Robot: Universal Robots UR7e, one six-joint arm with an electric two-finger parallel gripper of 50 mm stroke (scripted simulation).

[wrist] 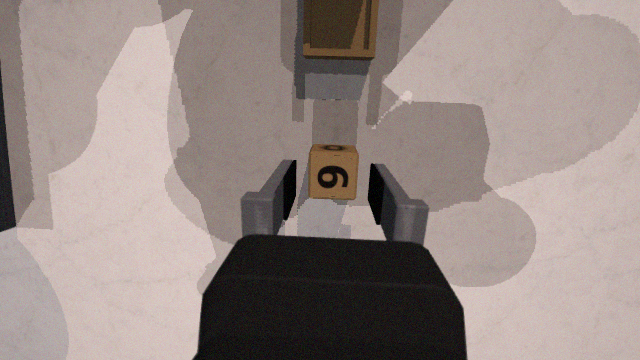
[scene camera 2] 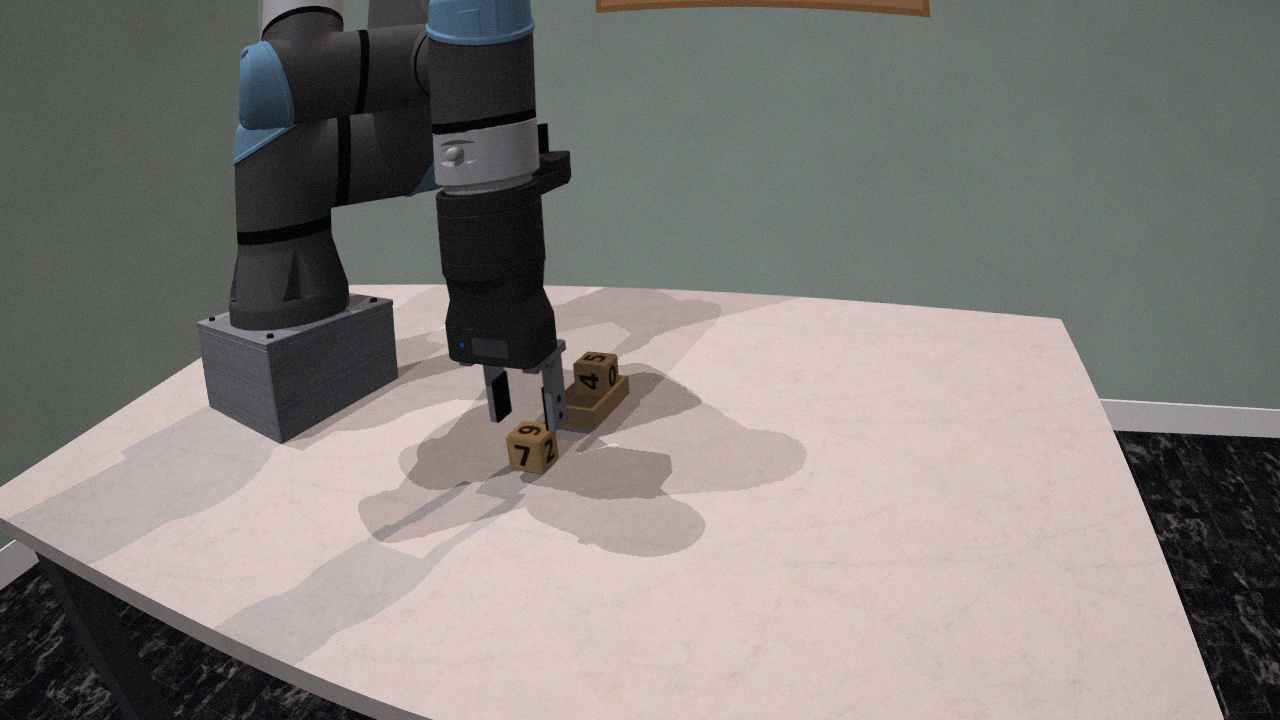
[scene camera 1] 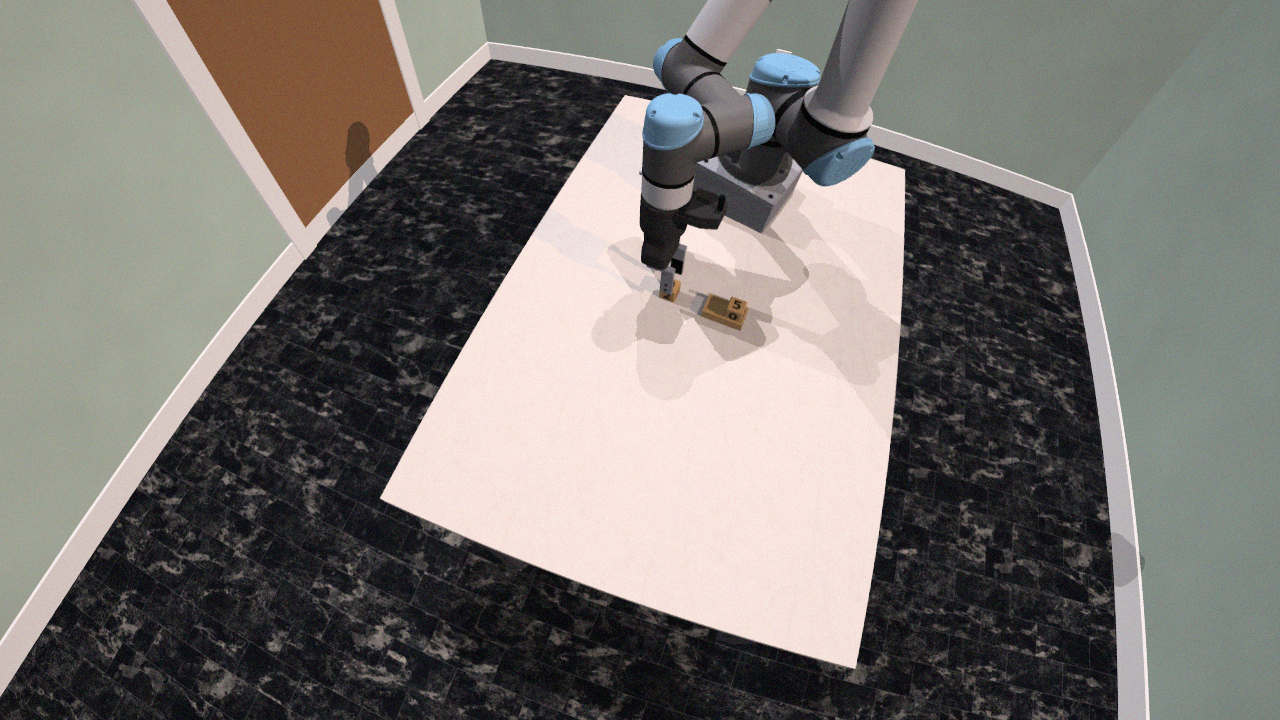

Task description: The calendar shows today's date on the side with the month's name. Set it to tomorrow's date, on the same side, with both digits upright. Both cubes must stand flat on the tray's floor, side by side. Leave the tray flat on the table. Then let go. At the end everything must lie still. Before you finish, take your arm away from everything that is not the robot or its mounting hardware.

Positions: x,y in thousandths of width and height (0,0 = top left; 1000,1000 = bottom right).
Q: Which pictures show my gripper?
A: The wrist view, scene camera 2 and scene camera 1: all of them.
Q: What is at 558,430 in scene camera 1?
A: A small wooden tray.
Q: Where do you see a wooden cube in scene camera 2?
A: At 465,519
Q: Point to a small wooden tray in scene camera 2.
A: At 456,572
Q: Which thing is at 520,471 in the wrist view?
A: A wooden cube.
